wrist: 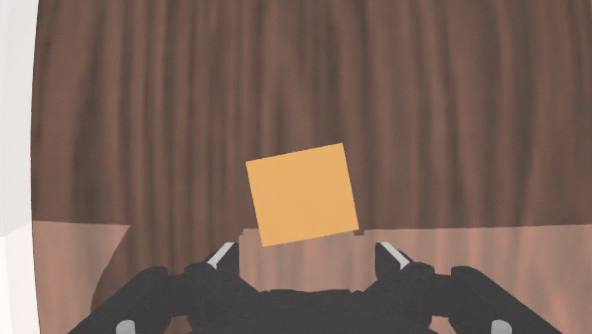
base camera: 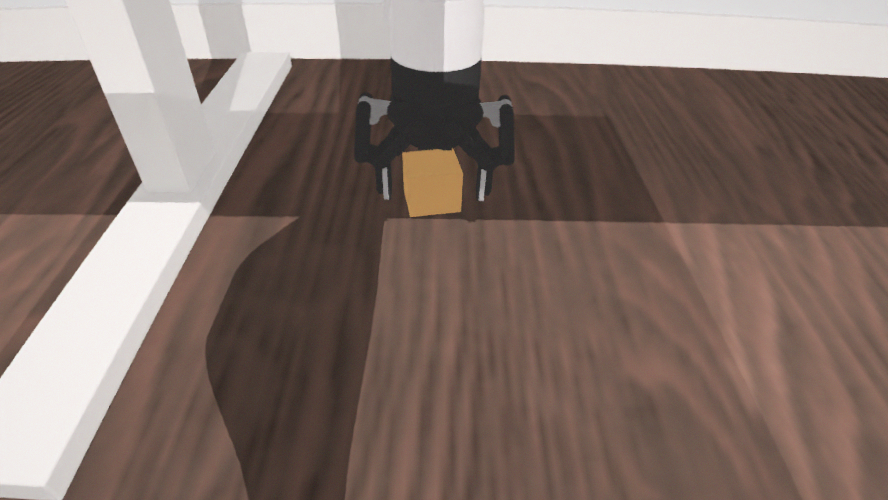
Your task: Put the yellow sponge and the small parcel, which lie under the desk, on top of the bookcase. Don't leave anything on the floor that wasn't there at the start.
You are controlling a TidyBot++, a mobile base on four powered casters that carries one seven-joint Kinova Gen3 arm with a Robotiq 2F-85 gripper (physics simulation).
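Places are measured from the arm's base along level axes (x ahead, y left, z up), in centimetres.
Pixels of known places: gripper, fingertip midpoint: [wrist: 306, 257] [base camera: 433, 195].
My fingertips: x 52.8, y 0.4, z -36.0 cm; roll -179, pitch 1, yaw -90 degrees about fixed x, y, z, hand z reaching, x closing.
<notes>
Behind a point stands the place of what it marks.
A plain orange-tan box, which looks like the small parcel [base camera: 433, 184] {x 54.4, y 0.4, z -35.7 cm} [wrist: 302, 195] {x 56.9, y 0.6, z -34.7 cm}, stands on the dark wood floor. In the wrist view it is turned slightly relative to the fingers and lies just ahead of the fingertips, a little left of their middle. My gripper [base camera: 434, 185] {x 52.8, y 0.4, z -36.0 cm} [wrist: 306, 257] {x 52.8, y 0.4, z -36.0 cm} points down, open and empty. In the base camera view the box shows between the two fingers; how far above it the fingertips are is hard to tell. The yellow sponge and the bookcase do not show in either view.
A white desk leg with its long floor foot [base camera: 118, 273] stands left of my gripper; a white edge [wrist: 17, 125] {x 62.3, y 24.4, z -38.4 cm} shows at the left of the wrist view. A white baseboard [base camera: 683, 40] {x 96.3, y -41.3, z -35.0 cm} and wall run along the back. Shadows lie across the wood floor [base camera: 559, 347] {x 36.8, y -10.2, z -39.7 cm}.
</notes>
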